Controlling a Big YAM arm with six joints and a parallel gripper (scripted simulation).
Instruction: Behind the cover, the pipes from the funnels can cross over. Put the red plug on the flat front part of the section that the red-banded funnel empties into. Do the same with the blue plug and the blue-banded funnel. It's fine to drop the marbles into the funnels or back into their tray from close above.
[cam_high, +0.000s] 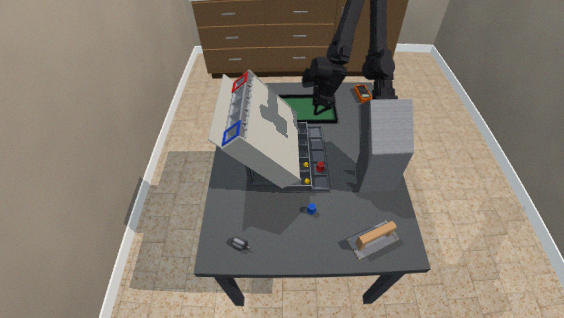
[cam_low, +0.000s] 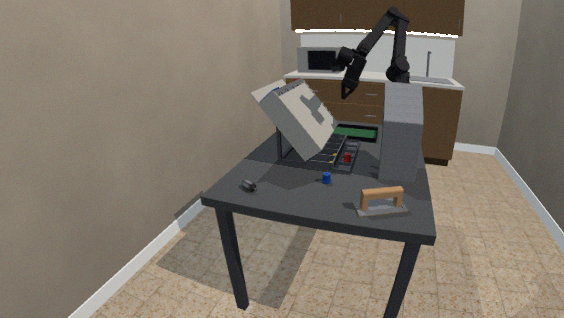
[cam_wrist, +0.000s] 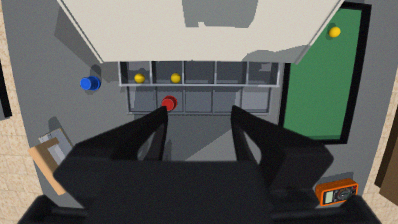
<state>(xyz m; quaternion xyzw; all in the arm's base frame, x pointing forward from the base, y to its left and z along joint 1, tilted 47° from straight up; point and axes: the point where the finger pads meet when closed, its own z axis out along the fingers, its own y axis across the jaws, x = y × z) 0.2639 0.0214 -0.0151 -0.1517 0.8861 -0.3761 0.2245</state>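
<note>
The blue plug lies 1 cm behind my hand, 28 cm to the left of it and 28 cm below it. Also, from my hand: beige cover: 16 cm ahead, 1 cm to the left, 9 cm below; green marble tray: 7 cm ahead, 33 cm to the right, 29 cm below; red plug: 4 cm behind, 7 cm to the left, 27 cm below.
</note>
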